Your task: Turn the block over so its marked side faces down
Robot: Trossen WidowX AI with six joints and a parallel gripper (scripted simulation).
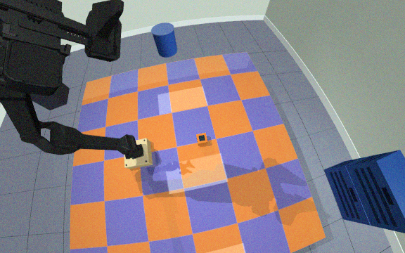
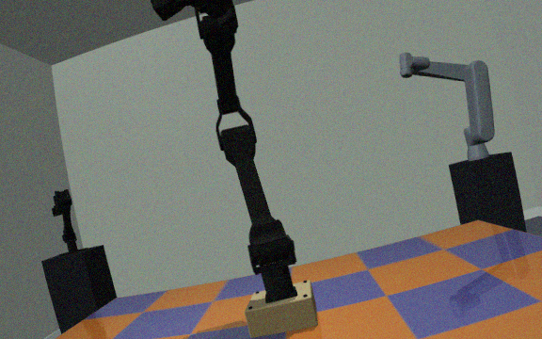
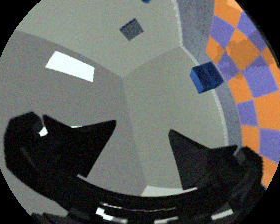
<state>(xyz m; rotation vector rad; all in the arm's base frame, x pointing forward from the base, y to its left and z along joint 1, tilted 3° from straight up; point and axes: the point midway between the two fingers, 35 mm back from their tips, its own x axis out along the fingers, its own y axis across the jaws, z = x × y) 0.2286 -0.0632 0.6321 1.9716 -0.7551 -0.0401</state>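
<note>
Now: gripper tip 110 mm short of the orange-brown block, 60 mm to the right of it and 670 mm above it.
</note>
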